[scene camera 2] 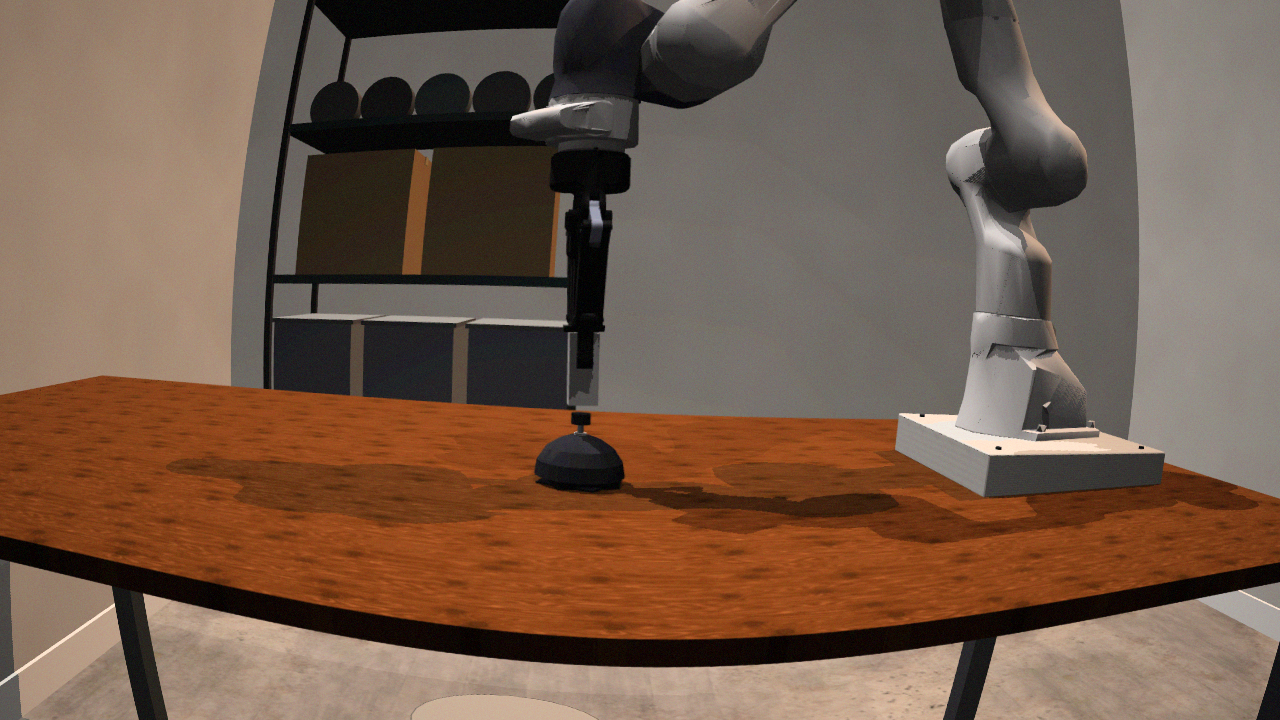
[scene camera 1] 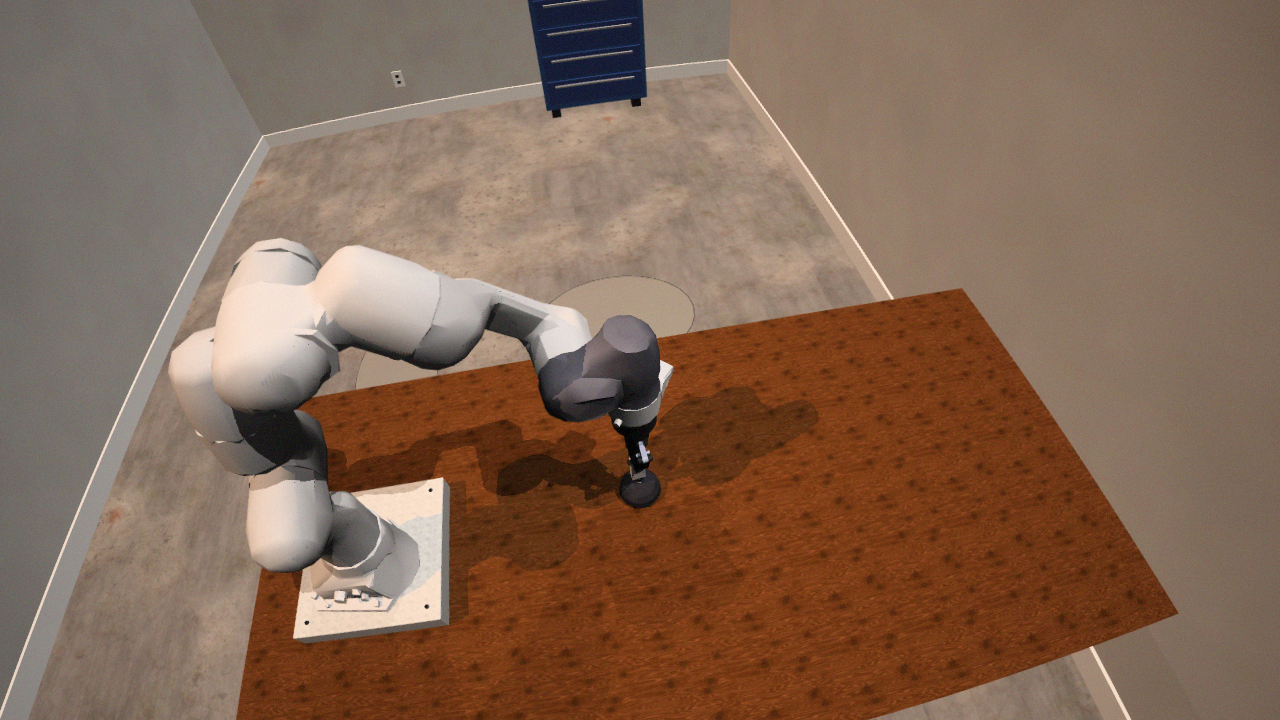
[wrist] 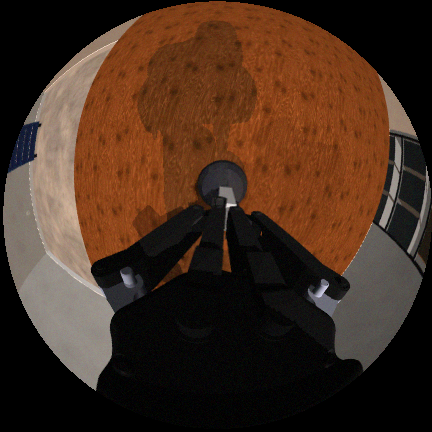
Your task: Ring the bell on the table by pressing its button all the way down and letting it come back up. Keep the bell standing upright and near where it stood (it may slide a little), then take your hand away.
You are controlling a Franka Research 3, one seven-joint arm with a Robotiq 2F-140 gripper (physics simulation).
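A dark, dome-shaped bell (scene camera 1: 640,490) (scene camera 2: 579,462) (wrist: 221,179) stands upright on the brown wooden table (scene camera 1: 859,501) (scene camera 2: 716,573) (wrist: 310,125). Its small black button (scene camera 2: 580,418) stands up on a thin stem above the dome in scene camera 2. My gripper (scene camera 1: 638,474) (scene camera 2: 583,402) (wrist: 223,196) is shut with nothing between the fingers and points straight down. In scene camera 2 its pale fingertips are right above the button, with a small gap between them. In the wrist view the fingertips hide the button and part of the dome.
The arm's white base plate (scene camera 1: 429,573) (scene camera 2: 1065,465) stands on the table, to the left of the bell in scene camera 1. A shelf rack (scene camera 2: 420,279) with boxes stands behind the table. A blue drawer cabinet (scene camera 1: 590,53) stands by the far wall.
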